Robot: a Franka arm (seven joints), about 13 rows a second.
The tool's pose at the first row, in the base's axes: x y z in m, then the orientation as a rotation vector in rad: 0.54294 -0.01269 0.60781 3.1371 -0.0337 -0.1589
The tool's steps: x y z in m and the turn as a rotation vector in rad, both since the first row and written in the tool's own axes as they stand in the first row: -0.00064 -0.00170 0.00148 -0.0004 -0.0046 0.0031; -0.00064 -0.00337 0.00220 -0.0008 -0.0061 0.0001; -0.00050 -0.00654 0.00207 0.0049 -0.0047 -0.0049; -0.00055 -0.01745 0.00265 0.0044 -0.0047 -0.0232; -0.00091 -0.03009 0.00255 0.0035 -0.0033 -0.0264; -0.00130 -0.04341 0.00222 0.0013 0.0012 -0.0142
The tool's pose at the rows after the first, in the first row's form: 0.54219 -0.01098 0.60640 3.1362 -0.0385 -0.1661; 0.54215 -0.00931 0.60568 3.1359 -0.0338 -0.1684; 0.54237 -0.00614 0.60579 -3.1322 0.0264 0.1659; 0.54250 0.00477 0.60521 -3.1319 -0.0023 0.1659; 0.54242 0.01741 0.60532 -3.1327 -0.0074 0.1638; 0.54235 0.03074 0.60567 -3.1359 0.0115 0.1569
